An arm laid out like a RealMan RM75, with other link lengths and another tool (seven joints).
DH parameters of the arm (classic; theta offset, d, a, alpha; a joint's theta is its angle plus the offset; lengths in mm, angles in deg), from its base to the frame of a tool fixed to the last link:
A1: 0 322.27 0 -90
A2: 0 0 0 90
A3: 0 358.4 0 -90
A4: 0 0 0 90
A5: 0 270.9 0 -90
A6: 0 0 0 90
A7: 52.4 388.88 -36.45 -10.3
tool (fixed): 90 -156.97 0 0
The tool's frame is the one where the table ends.
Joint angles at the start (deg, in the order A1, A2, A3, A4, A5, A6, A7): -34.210, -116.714, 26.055, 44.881, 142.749, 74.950, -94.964
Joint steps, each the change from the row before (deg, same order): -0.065, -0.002, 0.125, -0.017, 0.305, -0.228, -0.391; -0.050, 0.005, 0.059, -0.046, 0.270, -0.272, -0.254; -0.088, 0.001, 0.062, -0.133, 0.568, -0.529, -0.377; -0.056, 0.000, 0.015, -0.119, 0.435, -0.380, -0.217; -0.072, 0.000, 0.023, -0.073, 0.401, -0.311, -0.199; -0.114, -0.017, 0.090, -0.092, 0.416, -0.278, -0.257; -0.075, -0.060, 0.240, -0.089, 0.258, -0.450, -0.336; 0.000, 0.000, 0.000, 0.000, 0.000, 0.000, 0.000; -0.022, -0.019, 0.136, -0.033, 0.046, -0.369, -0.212; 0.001, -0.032, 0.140, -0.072, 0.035, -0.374, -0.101; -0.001, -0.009, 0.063, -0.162, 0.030, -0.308, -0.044
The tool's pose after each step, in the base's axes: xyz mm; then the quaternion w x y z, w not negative. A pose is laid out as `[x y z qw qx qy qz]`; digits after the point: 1 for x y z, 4 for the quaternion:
[-480.4 539.7 51.0 0.0593 -0.6377 0.7439 0.1909]
[-481.5 539.9 51.1 0.0574 -0.6391 0.7425 0.1924]
[-483.9 540.2 51.0 0.0535 -0.6415 0.7398 0.1955]
[-485.7 540.2 50.9 0.0506 -0.6431 0.7381 0.1977]
[-487.1 540.4 50.9 0.0478 -0.6443 0.7367 0.1996]
[-487.9 540.7 50.3 0.0447 -0.6454 0.7356 0.2008]
[-488.6 541.4 49.4 0.0423 -0.6466 0.7342 0.2026]
[-488.6 541.4 49.4 0.0423 -0.6466 0.7342 0.2026]
[-489.1 542.1 49.6 0.0419 -0.6474 0.7329 0.2047]
[-489.8 542.6 49.3 0.0413 -0.6478 0.7320 0.2066]
[-490.6 542.7 48.8 0.0409 -0.6485 0.7312 0.2077]

